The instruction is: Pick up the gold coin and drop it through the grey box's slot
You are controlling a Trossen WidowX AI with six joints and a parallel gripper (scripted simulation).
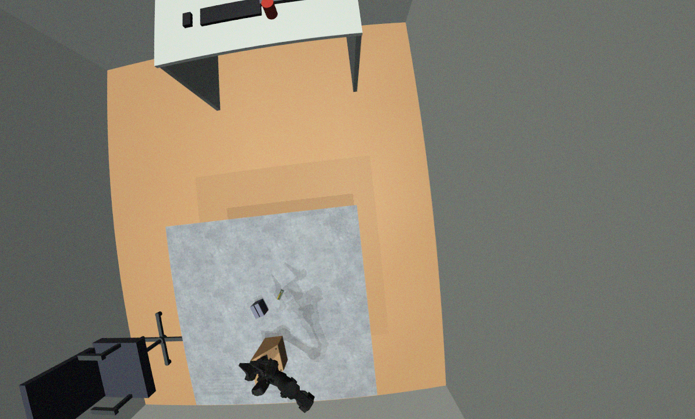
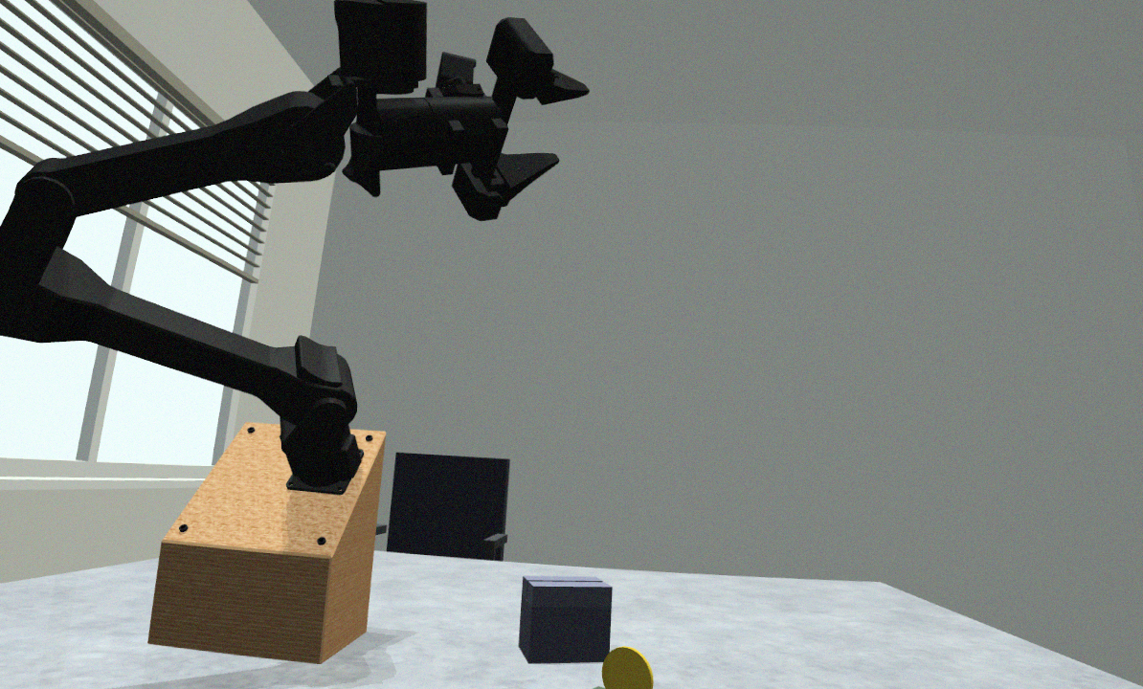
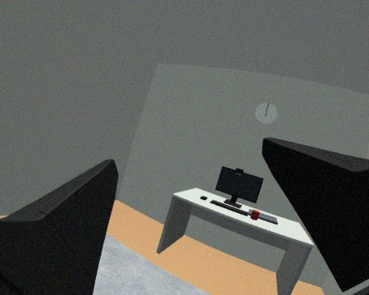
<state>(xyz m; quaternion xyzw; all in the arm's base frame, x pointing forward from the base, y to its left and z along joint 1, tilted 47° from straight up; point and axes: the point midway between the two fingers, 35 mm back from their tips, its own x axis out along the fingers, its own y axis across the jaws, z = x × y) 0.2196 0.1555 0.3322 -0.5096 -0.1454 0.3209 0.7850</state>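
The gold coin lies 50 cm below my gripper tip, 7 cm ahead of it and 1 cm to the left of it.
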